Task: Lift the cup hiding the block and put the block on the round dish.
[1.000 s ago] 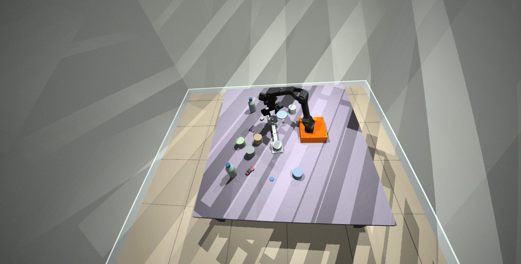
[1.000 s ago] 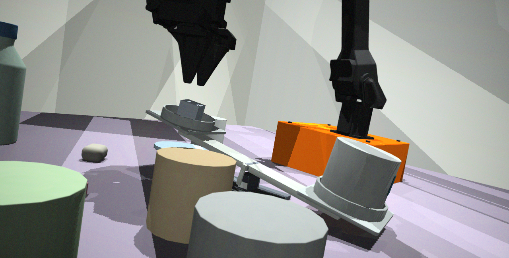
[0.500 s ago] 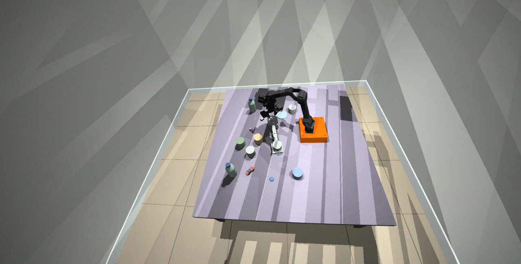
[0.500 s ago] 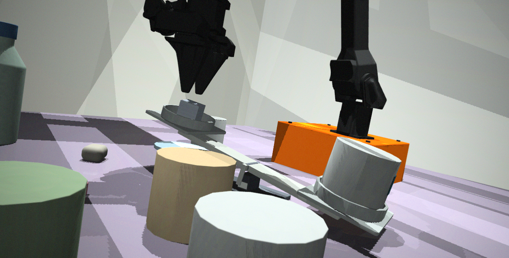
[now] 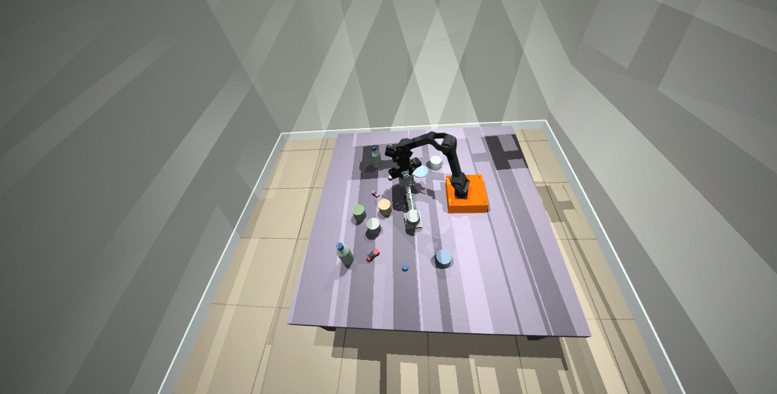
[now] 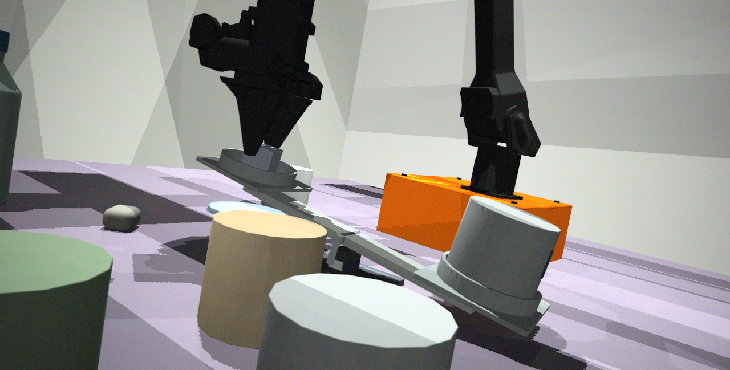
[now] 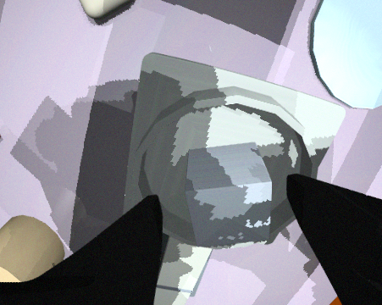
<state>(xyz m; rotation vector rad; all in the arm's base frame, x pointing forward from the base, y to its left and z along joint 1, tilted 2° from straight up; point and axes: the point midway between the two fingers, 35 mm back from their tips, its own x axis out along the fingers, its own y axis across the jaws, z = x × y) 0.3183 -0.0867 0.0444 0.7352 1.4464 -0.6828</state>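
The pale blue round dish is 70 mm behind my gripper tip, 130 mm to the right of it and 90 mm below it. Round my gripper tip: small grey lump 110 mm ahead, 50 mm to the right, 80 mm below; then tan cylinder 80 mm ahead, 180 mm to the left, 50 mm below; then pink-and-blue eraser 180 mm ahead, 80 mm to the left, 80 mm below.
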